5 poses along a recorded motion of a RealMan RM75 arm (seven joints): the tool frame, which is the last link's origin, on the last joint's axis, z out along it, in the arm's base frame.
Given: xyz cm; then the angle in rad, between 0 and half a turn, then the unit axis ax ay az.
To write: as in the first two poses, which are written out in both.
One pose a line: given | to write
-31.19 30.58 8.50 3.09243 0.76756 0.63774 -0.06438 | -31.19 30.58 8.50 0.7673 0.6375 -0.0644 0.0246
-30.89 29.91 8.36 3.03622 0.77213 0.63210 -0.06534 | -30.89 29.91 8.36 0.7711 0.6312 -0.0652 0.0527
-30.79 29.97 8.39 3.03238 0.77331 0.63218 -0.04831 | -30.79 29.97 8.39 0.7722 0.6312 -0.0482 0.0546
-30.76 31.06 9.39 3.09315 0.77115 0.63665 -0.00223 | -30.76 31.06 9.39 0.7709 0.6365 -0.0022 0.0242
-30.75 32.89 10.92 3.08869 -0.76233 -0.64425 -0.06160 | -30.75 32.89 10.92 -0.7621 -0.6440 -0.0616 0.0264
